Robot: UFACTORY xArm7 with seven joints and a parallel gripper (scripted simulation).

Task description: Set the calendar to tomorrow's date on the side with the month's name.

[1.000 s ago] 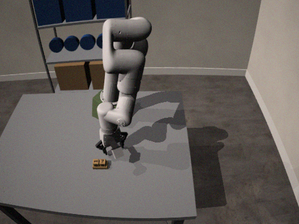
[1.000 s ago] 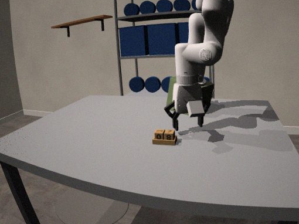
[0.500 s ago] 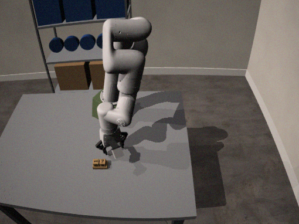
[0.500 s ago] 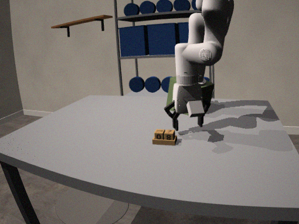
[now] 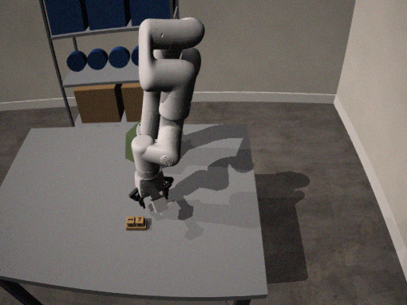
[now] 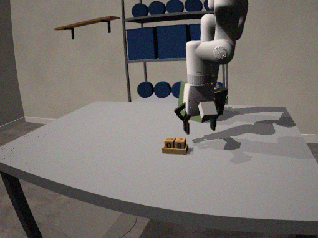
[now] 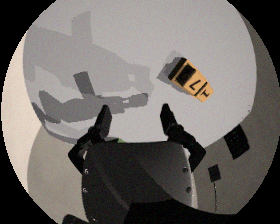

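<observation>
My hand is 8 cm short of the cube, 9 cm to the left of it and 2 cm above it. Also, from my hand: wooden calendar tray: 8 cm ahead, 7 cm to the right, 4 cm below.
</observation>
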